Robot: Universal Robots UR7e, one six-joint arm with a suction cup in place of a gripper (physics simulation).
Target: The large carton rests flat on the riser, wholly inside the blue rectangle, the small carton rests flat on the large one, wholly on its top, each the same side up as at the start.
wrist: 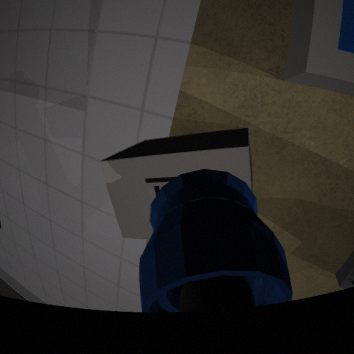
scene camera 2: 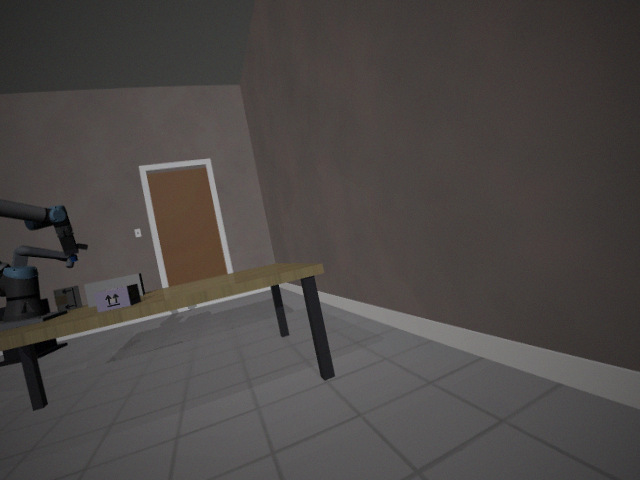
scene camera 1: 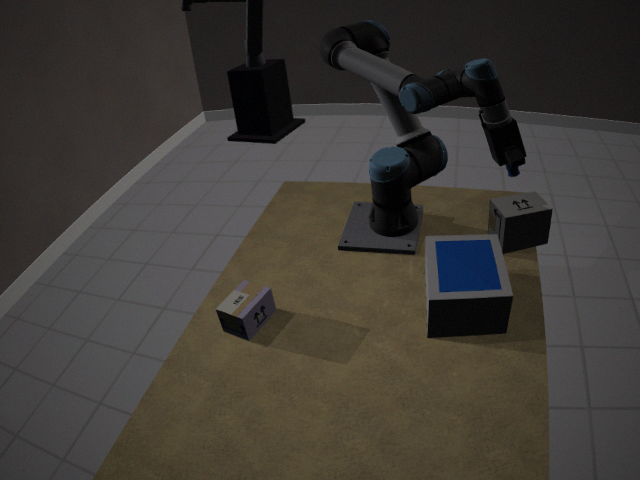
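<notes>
The large carton (scene camera 1: 526, 227) (scene camera 2: 61, 299) (wrist: 132, 200), grey-white with arrows on its top, stands at the table's back right edge, partly past it. The white riser (scene camera 1: 467, 315) (scene camera 2: 98, 285) (wrist: 325, 55) stands in front of it, with the blue rectangle (scene camera 1: 467, 266) (wrist: 348, 27) bare on top. The small carton (scene camera 1: 261, 310) (scene camera 2: 112, 298), lilac with a pale label on top and upright side arrows, rests on the table at the left. My gripper (scene camera 1: 512, 171) (scene camera 2: 73, 259) (wrist: 204, 182), a blue suction cup, is open, apart from and above the large carton, and hides part of its top in the wrist view.
The arm's base plate (scene camera 1: 351, 240) is bolted to the table (scene camera 1: 330, 413) (scene camera 2: 232, 289), left of the large carton and behind the riser. A black pedestal (scene camera 1: 261, 100) with another arm stands on the floor at the back left. A brown door (scene camera 2: 188, 227) is in the wall.
</notes>
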